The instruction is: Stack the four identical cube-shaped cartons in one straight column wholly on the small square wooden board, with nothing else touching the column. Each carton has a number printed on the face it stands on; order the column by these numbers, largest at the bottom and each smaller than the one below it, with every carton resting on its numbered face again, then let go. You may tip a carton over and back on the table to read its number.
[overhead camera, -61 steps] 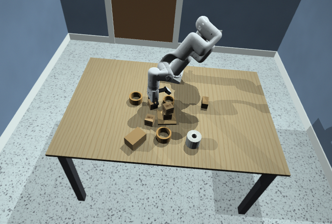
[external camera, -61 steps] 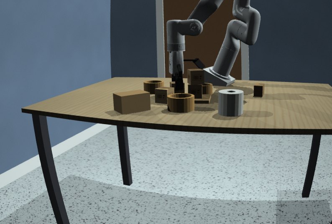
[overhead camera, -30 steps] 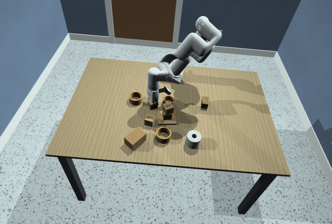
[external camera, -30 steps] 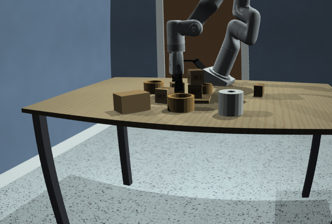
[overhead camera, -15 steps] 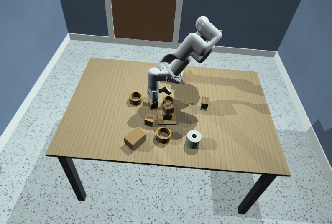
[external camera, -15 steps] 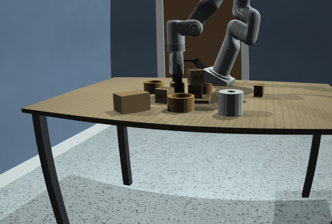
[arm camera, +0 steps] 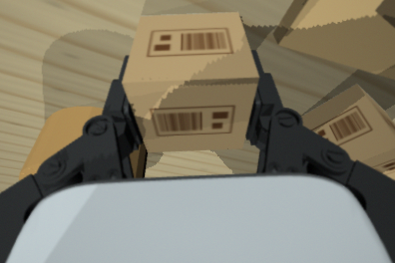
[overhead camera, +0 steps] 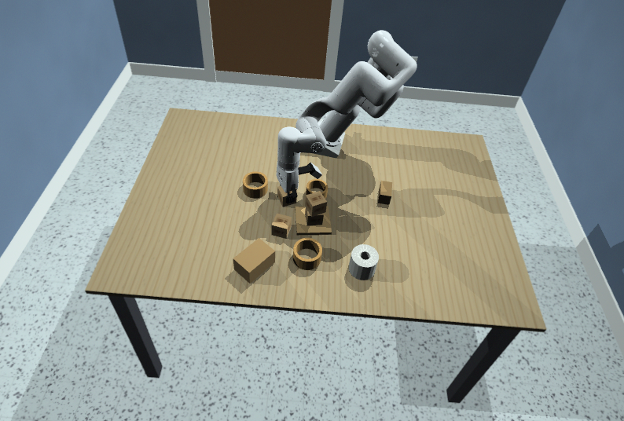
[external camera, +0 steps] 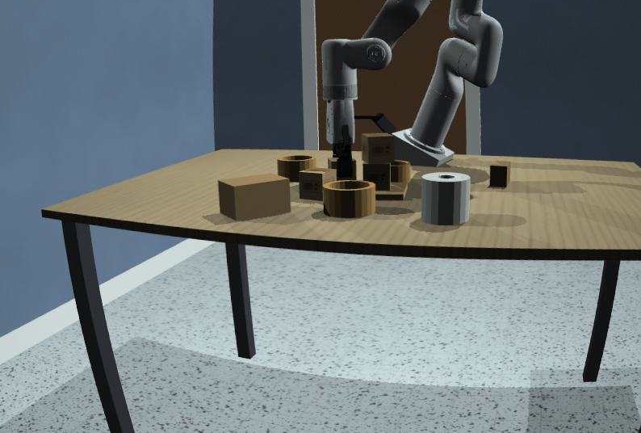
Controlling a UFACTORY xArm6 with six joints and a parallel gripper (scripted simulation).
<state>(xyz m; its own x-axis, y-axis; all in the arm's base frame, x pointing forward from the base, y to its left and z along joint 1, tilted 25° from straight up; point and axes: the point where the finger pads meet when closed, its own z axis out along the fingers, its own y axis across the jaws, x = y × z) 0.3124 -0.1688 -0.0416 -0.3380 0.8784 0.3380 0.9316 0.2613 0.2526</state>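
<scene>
Now: the small square wooden board 10 cm ahead of my hand, 9 cm to the left of it and 3 cm below it. Round my hand: larger carton box 28 cm ahead, 11 cm to the right, 1 cm below; narrower brown box 1 cm behind, 37 cm to the left, 1 cm below; brown cube carton 1 cm below.
</scene>
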